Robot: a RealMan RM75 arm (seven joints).
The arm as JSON. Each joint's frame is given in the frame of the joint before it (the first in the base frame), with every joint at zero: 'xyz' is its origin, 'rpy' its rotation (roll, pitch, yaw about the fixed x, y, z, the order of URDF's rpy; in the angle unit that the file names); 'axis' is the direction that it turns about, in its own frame. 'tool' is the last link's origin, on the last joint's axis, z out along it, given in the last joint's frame.
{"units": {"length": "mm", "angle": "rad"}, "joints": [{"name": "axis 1", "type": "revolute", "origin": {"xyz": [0.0, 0.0, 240.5], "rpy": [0.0, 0.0, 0.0]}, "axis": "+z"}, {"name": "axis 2", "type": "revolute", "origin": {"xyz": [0.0, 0.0, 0.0], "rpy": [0.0, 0.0, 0.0]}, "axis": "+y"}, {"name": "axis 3", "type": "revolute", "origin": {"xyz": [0.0, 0.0, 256.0], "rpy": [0.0, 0.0, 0.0]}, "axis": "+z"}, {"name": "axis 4", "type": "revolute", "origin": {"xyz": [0.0, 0.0, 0.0], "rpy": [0.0, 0.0, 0.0]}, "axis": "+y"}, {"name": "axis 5", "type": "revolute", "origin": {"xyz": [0.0, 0.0, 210.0], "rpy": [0.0, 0.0, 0.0]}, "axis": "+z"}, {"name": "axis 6", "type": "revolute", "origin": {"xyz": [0.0, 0.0, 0.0], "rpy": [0.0, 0.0, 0.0]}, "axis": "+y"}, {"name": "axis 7", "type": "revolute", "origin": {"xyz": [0.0, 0.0, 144.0], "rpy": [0.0, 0.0, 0.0]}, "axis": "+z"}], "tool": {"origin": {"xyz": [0.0, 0.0, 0.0], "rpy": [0.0, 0.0, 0.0]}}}
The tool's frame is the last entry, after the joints.
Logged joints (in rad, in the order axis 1, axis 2, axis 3, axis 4, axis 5, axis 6, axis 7), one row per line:
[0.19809 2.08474 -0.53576 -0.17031 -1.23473 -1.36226 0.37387]
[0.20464 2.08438 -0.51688 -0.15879 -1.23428 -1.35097 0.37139]
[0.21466 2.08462 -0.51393 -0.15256 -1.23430 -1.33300 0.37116]
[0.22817 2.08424 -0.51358 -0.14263 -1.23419 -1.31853 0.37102]
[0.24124 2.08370 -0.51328 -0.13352 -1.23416 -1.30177 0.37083]
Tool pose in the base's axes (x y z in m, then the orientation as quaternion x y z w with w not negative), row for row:
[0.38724 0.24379 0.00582 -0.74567 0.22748 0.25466 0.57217]
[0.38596 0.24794 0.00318 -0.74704 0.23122 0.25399 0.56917]
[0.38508 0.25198 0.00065 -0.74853 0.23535 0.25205 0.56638]
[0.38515 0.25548 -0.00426 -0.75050 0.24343 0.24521 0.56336]
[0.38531 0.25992 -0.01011 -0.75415 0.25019 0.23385 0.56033]
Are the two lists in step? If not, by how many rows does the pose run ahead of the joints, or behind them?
The pose runs 2 rows ahead of the joints: the pose in row i belongs to the joints in row i + 2.
